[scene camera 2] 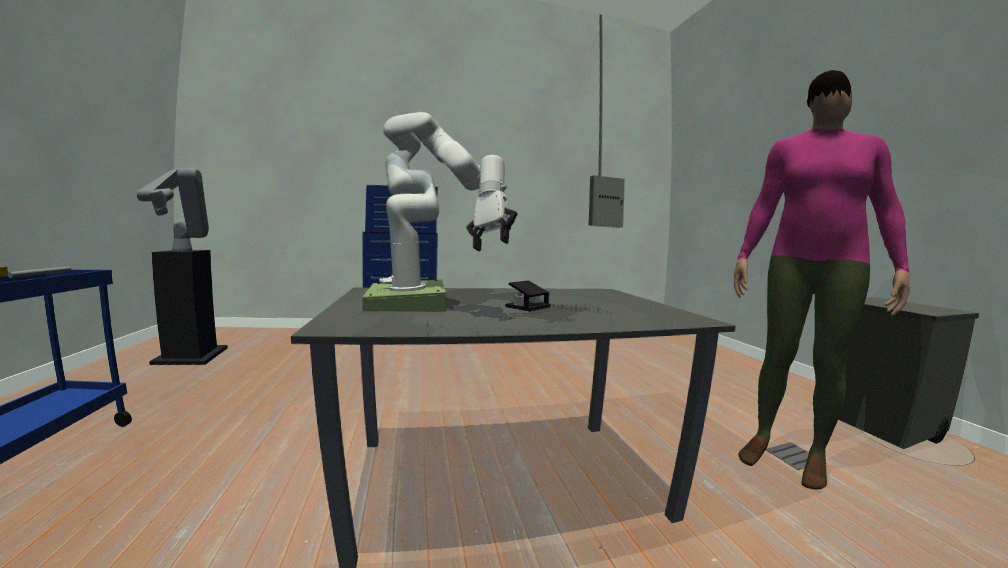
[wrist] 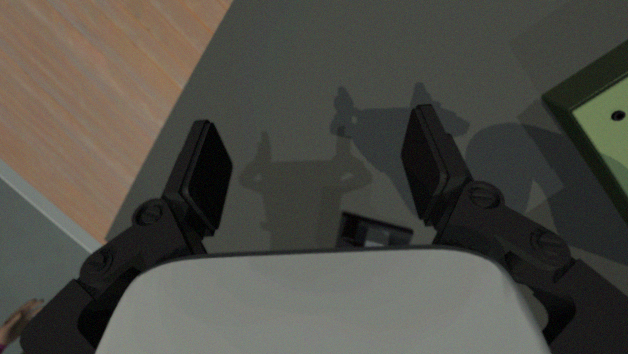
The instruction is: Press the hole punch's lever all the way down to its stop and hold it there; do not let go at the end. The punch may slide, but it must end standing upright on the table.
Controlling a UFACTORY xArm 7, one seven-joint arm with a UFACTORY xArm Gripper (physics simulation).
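Seen in the pictures: gripper, fingertip midpoint: (scene camera 2: 490, 245) (wrist: 313, 136); arm's base, link origin: (scene camera 2: 407, 287).
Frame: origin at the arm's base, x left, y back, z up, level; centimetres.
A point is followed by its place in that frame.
The black hole punch (scene camera 2: 529, 296) {x -15.4, y -38.3, z -1.0 cm} (wrist: 376, 232) {x -11.5, y -35.9, z -3.7 cm} stands upright on the table, right of the robot's base in the scene view. Its lever (scene camera 2: 529, 287) {x -9.0, y -40.7, z 1.1 cm} is raised and slopes, with a gap between it and the punch's base. In the wrist view part of the punch shows at the gripper housing's edge; the rest is hidden behind the housing. My gripper (scene camera 2: 491, 243) {x -27.7, y -21.3, z 15.4 cm} (wrist: 313, 136) {x -27.7, y -21.3, z 15.4 cm} is open and empty. It hangs well above the table, above and a little left of the punch in the scene view, touching nothing.
The grey table (scene camera 2: 395, 328) {x -33.6, y 4.7, z -5.8 cm} carries the arm's green base block (scene camera 2: 404, 301) {x -11.6, y 1.4, z -2.7 cm} (wrist: 607, 135) {x -9.2, y -10.6, z 0.4 cm} at its left. A person (scene camera 2: 825, 204) stands to the right of the table. A blue cart (scene camera 2: 56, 282) and a second arm on a black pedestal (scene camera 2: 183, 303) stand to the left.
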